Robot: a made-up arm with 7 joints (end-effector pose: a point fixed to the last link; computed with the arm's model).
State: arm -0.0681 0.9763 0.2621 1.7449 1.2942 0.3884 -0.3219
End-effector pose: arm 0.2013 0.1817 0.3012 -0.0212 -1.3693 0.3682
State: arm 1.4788 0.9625 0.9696 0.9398 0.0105 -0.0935 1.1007
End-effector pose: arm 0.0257 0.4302 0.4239 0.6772 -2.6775 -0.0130
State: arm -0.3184 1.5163 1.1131 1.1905 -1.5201 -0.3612 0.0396
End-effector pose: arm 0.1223 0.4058 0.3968 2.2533 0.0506 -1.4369
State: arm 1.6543 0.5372 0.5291 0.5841 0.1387 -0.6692 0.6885
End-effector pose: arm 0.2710 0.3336 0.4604 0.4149 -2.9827 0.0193
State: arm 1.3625 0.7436 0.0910 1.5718 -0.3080 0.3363 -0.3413
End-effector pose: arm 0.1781 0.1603 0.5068 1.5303 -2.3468 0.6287
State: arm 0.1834 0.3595 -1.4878 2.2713 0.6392 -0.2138 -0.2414
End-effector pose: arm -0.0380 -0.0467 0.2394 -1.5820 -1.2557 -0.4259
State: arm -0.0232 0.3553 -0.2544 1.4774 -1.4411 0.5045 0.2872
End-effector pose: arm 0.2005 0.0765 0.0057 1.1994 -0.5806 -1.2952
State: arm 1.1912 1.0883 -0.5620 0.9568 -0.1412 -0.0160 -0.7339
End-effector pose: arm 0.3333 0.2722 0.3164 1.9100 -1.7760 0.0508
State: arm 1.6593 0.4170 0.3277 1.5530 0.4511 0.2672 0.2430
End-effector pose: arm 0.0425 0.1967 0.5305 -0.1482 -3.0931 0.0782
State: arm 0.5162 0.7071 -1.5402 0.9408 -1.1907 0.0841 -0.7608
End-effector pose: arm 0.1462 0.1834 -0.1037 0.9722 -1.4939 -2.4565
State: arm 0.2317 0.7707 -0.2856 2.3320 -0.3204 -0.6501 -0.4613
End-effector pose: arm 0.1577 0.0236 0.2237 -0.1488 2.9347 0.8049
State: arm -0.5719 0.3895 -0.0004 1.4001 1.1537 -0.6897 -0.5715
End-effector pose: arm 0.1251 0.1375 0.0055 0.4285 -1.1849 1.2451
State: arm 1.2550 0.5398 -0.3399 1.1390 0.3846 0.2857 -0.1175
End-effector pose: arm 0.2959 0.1030 0.4263 0.3373 -2.0032 -0.0148
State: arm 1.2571 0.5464 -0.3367 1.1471 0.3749 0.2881 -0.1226
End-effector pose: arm 0.2942 0.1037 0.4277 0.3574 -2.0106 -0.0112
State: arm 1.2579 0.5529 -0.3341 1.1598 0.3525 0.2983 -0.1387
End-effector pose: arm 0.2926 0.1029 0.4288 0.3988 -2.0131 -0.0028
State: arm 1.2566 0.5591 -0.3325 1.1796 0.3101 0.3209 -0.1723
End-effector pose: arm 0.2912 0.1001 0.4291 0.4741 -2.0078 0.0141
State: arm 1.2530 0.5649 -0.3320 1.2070 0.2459 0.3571 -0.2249
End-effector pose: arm 0.2903 0.0950 0.4283 0.5871 -1.9942 0.0423
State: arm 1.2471 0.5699 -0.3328 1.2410 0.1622 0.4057 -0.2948
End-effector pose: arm 0.2901 0.0883 0.4264 0.7349 -1.9729 0.0837
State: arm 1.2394 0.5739 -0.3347 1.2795 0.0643 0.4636 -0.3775
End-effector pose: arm 0.2909 0.0807 0.4233 0.9091 -1.9459 0.1388
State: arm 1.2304 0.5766 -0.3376 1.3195 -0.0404 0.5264 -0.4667
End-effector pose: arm 0.2927 0.0733 0.4195 1.0965 -1.9145 0.2056
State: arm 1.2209 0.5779 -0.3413 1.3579 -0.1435 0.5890 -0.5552
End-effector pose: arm 0.2953 0.0668 0.4153 1.2818 -1.8807 0.2794
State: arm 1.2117 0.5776 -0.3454 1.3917 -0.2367 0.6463 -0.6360
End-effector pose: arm 0.2980 0.0617 0.4113 1.4490 -1.8469 0.3532
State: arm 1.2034 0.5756 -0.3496 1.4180 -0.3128 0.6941 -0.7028
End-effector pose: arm 0.3008 0.0579 0.4079 1.5846 -1.8155 0.4180
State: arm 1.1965 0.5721 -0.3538 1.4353 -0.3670 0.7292 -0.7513
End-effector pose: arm 0.3031 0.0551 0.4049 1.6800 -1.7898 0.4656
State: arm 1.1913 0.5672 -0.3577 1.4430 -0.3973 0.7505 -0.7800
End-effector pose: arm 0.3050 0.0529 0.4026 1.7319 -1.7720 0.4912
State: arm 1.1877 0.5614 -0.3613 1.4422 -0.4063 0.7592 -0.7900
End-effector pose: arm 0.3065 0.0512 0.4006 1.7450 -1.7621 0.4947
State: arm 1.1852 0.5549 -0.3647 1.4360 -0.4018 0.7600 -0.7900
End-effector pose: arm 0.3077 0.0497 0.3988 1.7345 -1.7574 0.4857
